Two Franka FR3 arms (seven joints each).
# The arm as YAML. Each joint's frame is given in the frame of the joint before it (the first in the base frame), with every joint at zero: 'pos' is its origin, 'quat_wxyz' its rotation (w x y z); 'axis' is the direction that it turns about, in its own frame. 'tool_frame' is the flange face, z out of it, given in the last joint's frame.
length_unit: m
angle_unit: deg
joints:
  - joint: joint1
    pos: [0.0, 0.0, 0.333]
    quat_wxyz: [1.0, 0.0, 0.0, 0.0]
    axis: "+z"
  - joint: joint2
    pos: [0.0, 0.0, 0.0]
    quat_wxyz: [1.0, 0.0, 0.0, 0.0]
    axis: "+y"
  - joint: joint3
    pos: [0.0, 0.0, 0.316]
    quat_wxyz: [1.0, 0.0, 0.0, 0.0]
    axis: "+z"
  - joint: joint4
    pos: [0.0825, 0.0, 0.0]
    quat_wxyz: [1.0, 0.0, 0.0, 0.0]
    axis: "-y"
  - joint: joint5
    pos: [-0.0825, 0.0, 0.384]
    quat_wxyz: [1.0, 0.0, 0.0, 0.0]
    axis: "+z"
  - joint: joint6
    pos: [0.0, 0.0, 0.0]
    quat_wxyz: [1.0, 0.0, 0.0, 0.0]
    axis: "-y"
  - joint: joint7
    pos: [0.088, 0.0, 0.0]
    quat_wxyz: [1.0, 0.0, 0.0, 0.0]
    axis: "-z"
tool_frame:
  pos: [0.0, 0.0, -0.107]
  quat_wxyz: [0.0, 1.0, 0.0, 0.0]
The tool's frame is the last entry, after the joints.
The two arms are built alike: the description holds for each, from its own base.
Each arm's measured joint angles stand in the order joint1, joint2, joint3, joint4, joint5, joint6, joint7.
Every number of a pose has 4 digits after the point.
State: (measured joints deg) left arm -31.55 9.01 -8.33 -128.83 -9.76 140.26 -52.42; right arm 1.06 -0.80 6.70 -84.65 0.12 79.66 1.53
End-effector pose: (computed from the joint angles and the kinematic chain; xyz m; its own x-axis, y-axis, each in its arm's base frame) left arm 0.4163 -0.3477 0.3006 0.9374 0.3370 -0.0877 0.3453 -0.9321 0.1096; right arm 0.5260 0.0725 0.6601 0.9914 0.1084 -0.0731 0.1088 -0.9941 0.0015
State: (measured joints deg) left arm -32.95 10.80 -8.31 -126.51 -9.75 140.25 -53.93; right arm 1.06 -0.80 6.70 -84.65 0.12 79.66 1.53
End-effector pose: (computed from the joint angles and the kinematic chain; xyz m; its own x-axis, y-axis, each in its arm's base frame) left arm 0.4172 -0.3655 0.3004 0.9365 0.3389 -0.0897 0.3479 -0.9302 0.1175; right arm 0.5260 0.0725 0.6601 0.9914 0.1084 -0.0731 0.1088 -0.9941 0.0015
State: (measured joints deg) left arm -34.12 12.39 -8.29 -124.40 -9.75 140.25 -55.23; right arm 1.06 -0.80 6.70 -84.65 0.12 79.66 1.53
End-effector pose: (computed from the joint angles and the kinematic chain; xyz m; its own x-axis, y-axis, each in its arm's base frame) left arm 0.4183 -0.3810 0.3003 0.9355 0.3414 -0.0915 0.3509 -0.9280 0.1254; right arm 0.5260 0.0725 0.6601 0.9914 0.1084 -0.0731 0.1088 -0.9941 0.0015
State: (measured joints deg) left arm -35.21 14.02 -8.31 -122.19 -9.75 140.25 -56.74; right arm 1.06 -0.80 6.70 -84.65 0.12 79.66 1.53
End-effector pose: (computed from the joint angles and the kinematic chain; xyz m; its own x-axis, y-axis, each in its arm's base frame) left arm 0.4194 -0.3967 0.3004 0.9328 0.3480 -0.0938 0.3581 -0.9240 0.1340; right arm 0.5260 0.0725 0.6601 0.9914 0.1084 -0.0731 0.1088 -0.9941 0.0015
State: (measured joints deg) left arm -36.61 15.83 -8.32 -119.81 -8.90 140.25 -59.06; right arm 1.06 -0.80 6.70 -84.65 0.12 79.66 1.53
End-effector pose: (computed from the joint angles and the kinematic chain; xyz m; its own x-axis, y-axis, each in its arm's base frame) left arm 0.4186 -0.4150 0.2997 0.9311 0.3536 -0.0895 0.3632 -0.9215 0.1374; right arm 0.5260 0.0725 0.6601 0.9914 0.1084 -0.0731 0.1088 -0.9941 0.0015
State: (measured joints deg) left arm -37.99 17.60 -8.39 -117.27 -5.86 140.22 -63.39; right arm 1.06 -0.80 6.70 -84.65 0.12 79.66 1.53
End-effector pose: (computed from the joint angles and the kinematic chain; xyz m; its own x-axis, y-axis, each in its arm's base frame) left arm 0.4173 -0.4342 0.3004 0.9279 0.3674 -0.0638 0.3728 -0.9184 0.1325; right arm 0.5260 0.0725 0.6601 0.9914 0.1084 -0.0731 0.1088 -0.9941 0.0015
